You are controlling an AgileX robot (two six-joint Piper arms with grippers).
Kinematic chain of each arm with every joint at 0, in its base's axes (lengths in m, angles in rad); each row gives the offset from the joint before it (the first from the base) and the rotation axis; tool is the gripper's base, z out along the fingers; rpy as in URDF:
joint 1: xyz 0 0 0.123 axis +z
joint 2: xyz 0 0 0 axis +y
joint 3: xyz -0.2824 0 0.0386 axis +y
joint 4: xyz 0.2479 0 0.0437 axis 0.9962 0 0.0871
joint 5: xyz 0 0 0 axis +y
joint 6: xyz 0.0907 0 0.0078 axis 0.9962 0 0.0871
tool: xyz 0 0 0 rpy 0 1.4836 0
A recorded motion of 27 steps. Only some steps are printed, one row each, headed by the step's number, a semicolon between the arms.
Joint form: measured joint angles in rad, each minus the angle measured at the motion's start. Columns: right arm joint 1, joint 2, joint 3, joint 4, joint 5, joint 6; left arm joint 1, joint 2, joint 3, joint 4, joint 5, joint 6.
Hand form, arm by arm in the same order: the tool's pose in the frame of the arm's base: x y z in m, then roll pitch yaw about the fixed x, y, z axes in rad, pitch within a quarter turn. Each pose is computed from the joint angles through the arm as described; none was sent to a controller.
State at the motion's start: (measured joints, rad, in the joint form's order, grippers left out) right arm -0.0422 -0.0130 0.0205 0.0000 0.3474 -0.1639; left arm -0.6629 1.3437 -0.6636 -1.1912 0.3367 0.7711
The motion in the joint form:
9: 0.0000 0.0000 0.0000 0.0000 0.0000 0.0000; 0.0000 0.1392 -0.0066 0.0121 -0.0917 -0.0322
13: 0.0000 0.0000 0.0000 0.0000 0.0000 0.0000; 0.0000 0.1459 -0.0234 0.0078 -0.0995 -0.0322
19: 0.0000 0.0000 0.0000 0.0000 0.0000 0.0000; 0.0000 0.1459 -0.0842 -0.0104 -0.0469 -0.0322
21: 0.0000 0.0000 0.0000 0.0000 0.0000 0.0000; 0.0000 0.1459 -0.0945 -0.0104 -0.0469 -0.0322
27: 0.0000 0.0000 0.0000 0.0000 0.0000 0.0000; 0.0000 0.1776 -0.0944 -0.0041 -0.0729 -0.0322
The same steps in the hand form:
9: 0.0531 -0.0022 0.1756 -2.6049 1.2579 -2.6250; 0.2051 -0.1862 0.1928 -2.5959 0.5842 2.9866
13: 0.0531 -0.0022 0.1756 -2.6049 1.2579 -2.6250; 0.2090 -0.1884 0.1955 -2.5897 0.5964 2.9983
19: 0.0531 -0.0022 0.1756 -2.6049 1.2579 -2.6250; 0.2146 -0.1985 0.2118 -2.5172 0.6095 3.0131
21: 0.0531 -0.0022 0.1756 -2.6049 1.2579 -2.6250; 0.2162 -0.1997 0.2146 -2.5108 0.6183 3.0168
27: 0.0531 -0.0022 0.1756 -2.6049 1.2579 -2.6250; 0.2204 -0.2003 0.2054 -2.5456 0.6092 3.0120

